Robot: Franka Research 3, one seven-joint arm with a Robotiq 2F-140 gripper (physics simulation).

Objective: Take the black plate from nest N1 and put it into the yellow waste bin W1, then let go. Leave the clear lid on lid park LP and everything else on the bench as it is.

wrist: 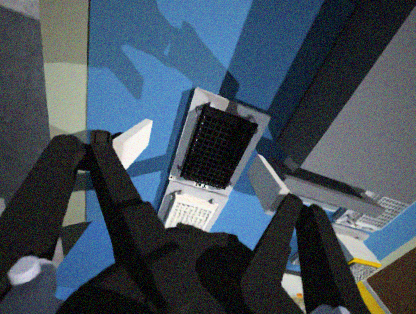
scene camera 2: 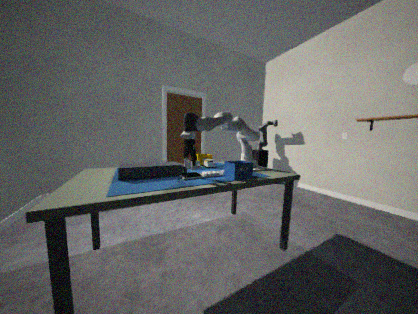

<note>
In view: the gripper (wrist: 203,149), a black plate (wrist: 220,139) and a long black box (scene camera 2: 152,169).
</note>
